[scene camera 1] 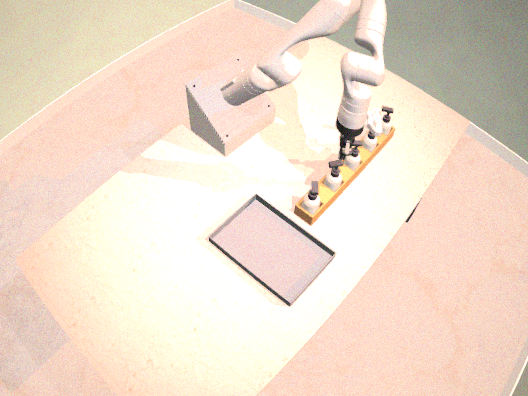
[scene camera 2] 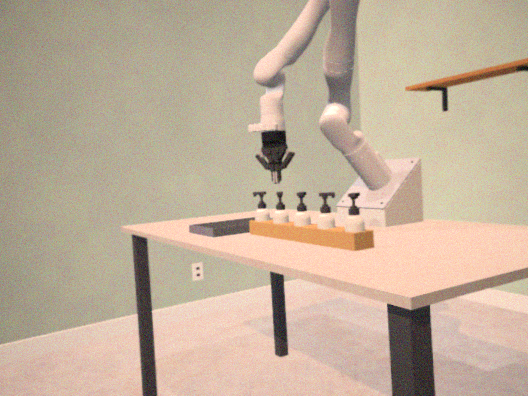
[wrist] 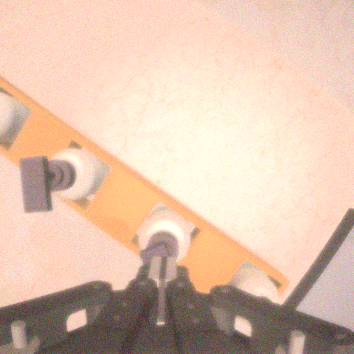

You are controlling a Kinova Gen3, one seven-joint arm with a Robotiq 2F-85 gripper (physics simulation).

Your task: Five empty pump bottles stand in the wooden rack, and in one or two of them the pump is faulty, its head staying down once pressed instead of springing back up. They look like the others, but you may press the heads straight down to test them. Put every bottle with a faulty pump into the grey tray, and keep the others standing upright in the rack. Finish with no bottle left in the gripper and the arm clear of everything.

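Frame: origin at the arm's base, x back, y right, z up, level; metres.
Seen in the pictures: gripper, fingertip midpoint: (scene camera 1: 341, 157) (scene camera 2: 276, 183) (wrist: 163, 271); arm's base, link origin: (scene camera 1: 234, 92) (scene camera 2: 379, 181).
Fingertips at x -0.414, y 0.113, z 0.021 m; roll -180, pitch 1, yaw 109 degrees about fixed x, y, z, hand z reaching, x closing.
Observation:
Pixels of each thing's top centre, then the offset from my fingertips to it.
- wooden rack, top centre: (wrist: 77, 174) (scene camera 2: 302, 224) (scene camera 1: 351, 162) dy -0.109, dx -0.018, dz -0.122 m
- grey tray, top centre: (wrist: 343, 345) (scene camera 1: 272, 245) (scene camera 2: 238, 221) dy +0.270, dx +0.076, dz -0.137 m
The wooden rack (scene camera 1: 304, 214) (scene camera 2: 310, 237) (wrist: 125, 197) holds five upright white bottles with dark pump heads. From the tray end they are the first (scene camera 1: 312, 202) (scene camera 2: 262, 214) (wrist: 254, 281), second (scene camera 1: 334, 180) (scene camera 2: 280, 216) (wrist: 165, 225), third (scene camera 1: 353, 160) (scene camera 2: 302, 218) (wrist: 90, 172), fourth (scene camera 1: 370, 142) (scene camera 2: 326, 220) (wrist: 6, 117) and fifth (scene camera 1: 386, 126) (scene camera 2: 354, 223). All heads look raised in scene camera 2. My gripper (scene camera 1: 342, 157) (scene camera 2: 276, 181) (wrist: 163, 271) is shut and empty, a little above the second bottle's head, apart from it. The fingers partly hide that head in the wrist view. The grey tray (scene camera 1: 272, 250) (scene camera 2: 215, 231) (wrist: 332, 280) is empty.
The tray lies just off the rack's near end in scene camera 1. The arm's grey base block (scene camera 1: 240, 120) (scene camera 2: 405, 190) stands on the table behind the rack. A wooden wall shelf (scene camera 2: 470, 76) is at the right in scene camera 2, away from the arm.

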